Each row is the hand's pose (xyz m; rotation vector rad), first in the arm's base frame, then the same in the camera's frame.
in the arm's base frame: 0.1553 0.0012 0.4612 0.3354 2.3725 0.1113
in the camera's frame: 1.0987 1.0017 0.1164 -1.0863 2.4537 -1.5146
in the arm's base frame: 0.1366 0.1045 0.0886 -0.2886 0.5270 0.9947
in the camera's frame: 0.9698 0.6440 0.0439 -1.4051 1.8284 1.1068
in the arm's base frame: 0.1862 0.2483 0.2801 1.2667 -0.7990 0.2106
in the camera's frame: 0.9215 0.8476 -0.0827 0.1200 0.3720 0.5966
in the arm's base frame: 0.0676 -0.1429 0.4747 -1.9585 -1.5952 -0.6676
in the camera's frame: 1.1441 1.0034 0.2795 1.7969 2.0107 -1.5045
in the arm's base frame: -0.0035 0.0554 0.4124 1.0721 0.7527 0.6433
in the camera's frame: 0.9455 0.9666 0.1929 -0.2846 1.7592 0.0456
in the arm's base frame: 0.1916 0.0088 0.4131 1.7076 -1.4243 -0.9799
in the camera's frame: 1.1126 0.9531 0.0828 0.5161 -0.6899 -0.0689
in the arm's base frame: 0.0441 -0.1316 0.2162 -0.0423 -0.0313 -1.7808
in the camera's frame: 1.0909 0.7491 0.2781 -1.4746 -0.6923 -0.8208
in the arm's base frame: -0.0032 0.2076 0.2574 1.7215 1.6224 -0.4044
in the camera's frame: 0.8187 0.8294 0.0821 0.0557 1.4690 -1.4815
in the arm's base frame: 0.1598 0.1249 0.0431 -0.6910 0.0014 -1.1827
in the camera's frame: 0.9658 0.5999 0.0112 -2.1267 -0.4353 -0.1936
